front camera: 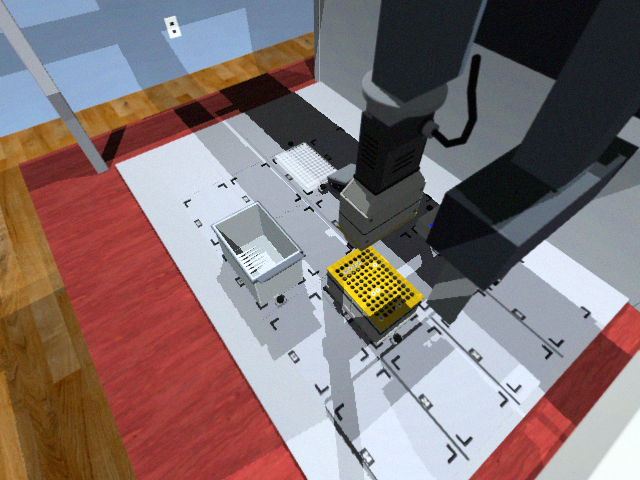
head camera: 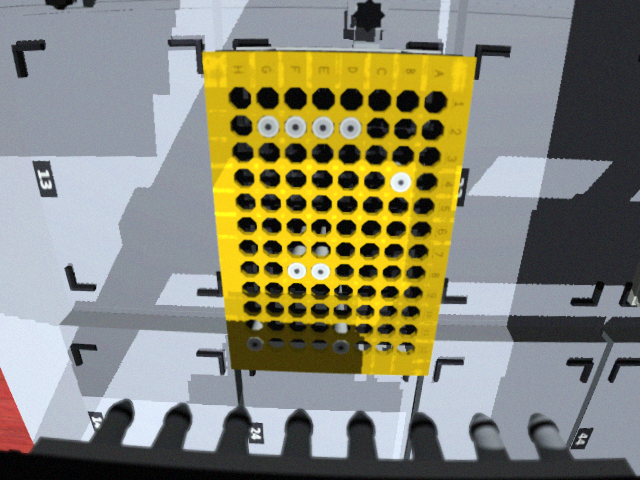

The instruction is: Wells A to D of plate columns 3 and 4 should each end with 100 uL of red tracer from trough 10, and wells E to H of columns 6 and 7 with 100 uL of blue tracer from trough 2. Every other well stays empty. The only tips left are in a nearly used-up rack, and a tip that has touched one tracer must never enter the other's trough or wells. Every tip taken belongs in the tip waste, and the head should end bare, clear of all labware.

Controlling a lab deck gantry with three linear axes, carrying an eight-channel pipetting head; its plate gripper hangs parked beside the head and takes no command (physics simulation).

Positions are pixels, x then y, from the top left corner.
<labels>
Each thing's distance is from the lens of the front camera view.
dark wall panel point(front camera: 509, 95): 71 cm
</labels>
